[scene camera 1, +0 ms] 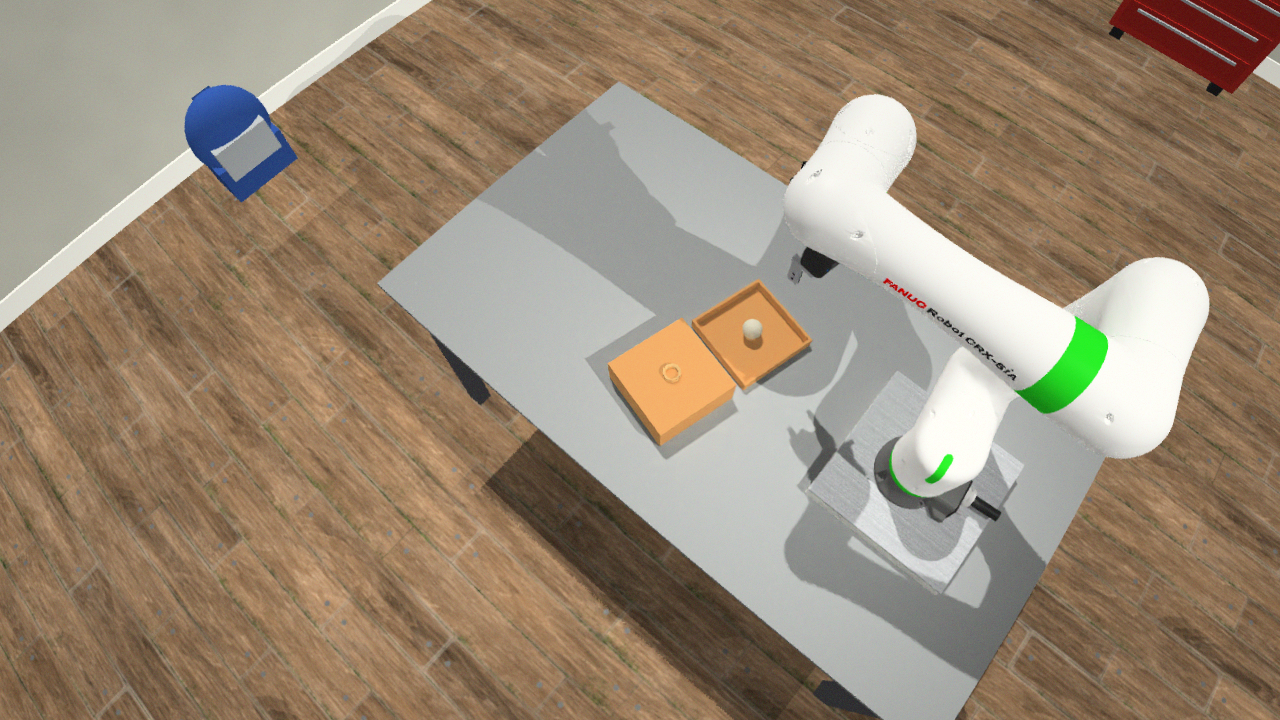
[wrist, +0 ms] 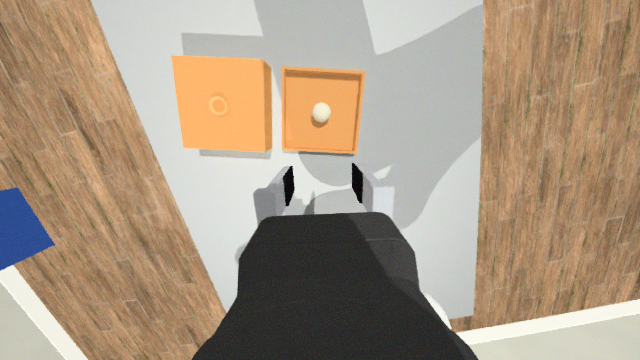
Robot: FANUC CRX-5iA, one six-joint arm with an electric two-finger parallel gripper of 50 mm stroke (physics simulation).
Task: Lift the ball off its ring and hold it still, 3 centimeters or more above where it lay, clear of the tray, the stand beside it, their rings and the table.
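Places are measured from the arm's base along level axes (x left, y back, z up), in centimetres.
Pixels of known places: gripper, between the fingertips: (scene camera 1: 804, 270) (wrist: 322, 176); arm's base, origin of its link: (scene camera 1: 909, 472).
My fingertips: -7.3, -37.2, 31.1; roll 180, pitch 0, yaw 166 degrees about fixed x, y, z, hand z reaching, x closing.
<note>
For each thing: its top centre in the pictures, then the offset to it from my fingertips, as dx, dy, dz. "spot": a spot on its surface instead. Level surfaces: height alone.
- small cream ball, centre of its top: (scene camera 1: 753, 324) (wrist: 321, 111) -1.9, -6.4, -30.4
- pale orange ring, a spot on its surface: (scene camera 1: 662, 374) (wrist: 212, 101) spot: +20.0, -15.2, -28.6
- grey table, height of its surface: dz -35.8
A small cream ball (scene camera 1: 751, 328) (wrist: 321, 112) rests near the middle of a shallow orange tray (scene camera 1: 776, 362) (wrist: 361, 110); its ring is hidden under it. Beside the tray stands a taller orange box-like stand (scene camera 1: 662, 411) (wrist: 240, 132) with a pale orange ring (scene camera 1: 662, 374) (wrist: 210, 106) on top. My gripper (wrist: 322, 176) is open and empty. It hangs above the table, apart from the tray and the ball. In the wrist view the fingers show below the tray's near wall; in the scene view one fingertip shows beside the tray's corner, the rest hidden by the arm.
The grey table (scene camera 1: 537, 268) (wrist: 430, 90) carries the tray, the stand and the arm's metal base plate (scene camera 1: 859, 479). A narrow gap separates tray and stand. The tray has raised walls. A blue bin-like object (scene camera 1: 228, 120) (wrist: 20, 230) and a red cabinet (scene camera 1: 1199, 35) are away from the table.
</note>
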